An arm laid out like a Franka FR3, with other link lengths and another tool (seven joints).
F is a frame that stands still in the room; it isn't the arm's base.
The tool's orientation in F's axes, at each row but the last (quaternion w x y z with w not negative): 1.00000, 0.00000, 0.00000, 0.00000; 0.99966, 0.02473, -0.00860, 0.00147; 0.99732, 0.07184, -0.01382, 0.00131; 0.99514, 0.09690, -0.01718, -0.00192; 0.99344, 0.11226, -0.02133, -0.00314; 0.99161, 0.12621, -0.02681, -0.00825; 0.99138, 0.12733, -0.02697, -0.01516; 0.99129, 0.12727, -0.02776, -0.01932; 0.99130, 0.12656, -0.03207, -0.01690; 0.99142, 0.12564, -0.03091, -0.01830; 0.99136, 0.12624, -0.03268, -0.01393; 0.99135, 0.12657, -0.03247, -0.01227
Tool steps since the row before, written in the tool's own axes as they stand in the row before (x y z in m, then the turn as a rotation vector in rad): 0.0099, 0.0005, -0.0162, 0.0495, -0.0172, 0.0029; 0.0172, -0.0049, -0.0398, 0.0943, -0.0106, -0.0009; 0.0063, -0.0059, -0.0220, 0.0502, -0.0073, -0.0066; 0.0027, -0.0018, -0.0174, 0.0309, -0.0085, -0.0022; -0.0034, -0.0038, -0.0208, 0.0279, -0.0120, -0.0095; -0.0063, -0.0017, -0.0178, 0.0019, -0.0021, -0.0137; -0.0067, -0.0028, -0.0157, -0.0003, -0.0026, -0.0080; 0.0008, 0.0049, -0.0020, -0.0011, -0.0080, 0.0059; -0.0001, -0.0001, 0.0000, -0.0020, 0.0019, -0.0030; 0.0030, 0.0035, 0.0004, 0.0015, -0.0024, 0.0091; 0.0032, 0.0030, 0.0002, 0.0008, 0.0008, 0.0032; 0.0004, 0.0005, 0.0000, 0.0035, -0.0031, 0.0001
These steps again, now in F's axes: 0.0099, 0.0005, -0.0162, 0.0495, -0.0172, 0.0029; 0.0179, -0.0029, -0.0397, 0.0943, -0.0103, 0.0002; 0.0069, -0.0027, -0.0224, 0.0504, -0.0062, -0.0062; 0.0033, 0.0016, -0.0173, 0.0310, -0.0081, -0.0028; -0.0025, 0.0010, -0.0212, 0.0283, -0.0099, -0.0108; -0.0053, 0.0029, -0.0180, 0.0026, 0.0013, -0.0137; -0.0059, 0.0015, -0.0162, 0.0001, -0.0005, -0.0084; 0.0011, 0.0052, -0.0007, -0.0017, -0.0092, 0.0036; -0.0001, -0.0001, 0.0000, -0.0017, 0.0027, -0.0025; 0.0031, 0.0032, 0.0014, 0.0008, -0.0046, 0.0083; 0.0032, 0.0027, 0.0011, 0.0006, -0.0001, 0.0033; 0.0004, 0.0005, 0.0002, 0.0034, -0.0031, -0.0005
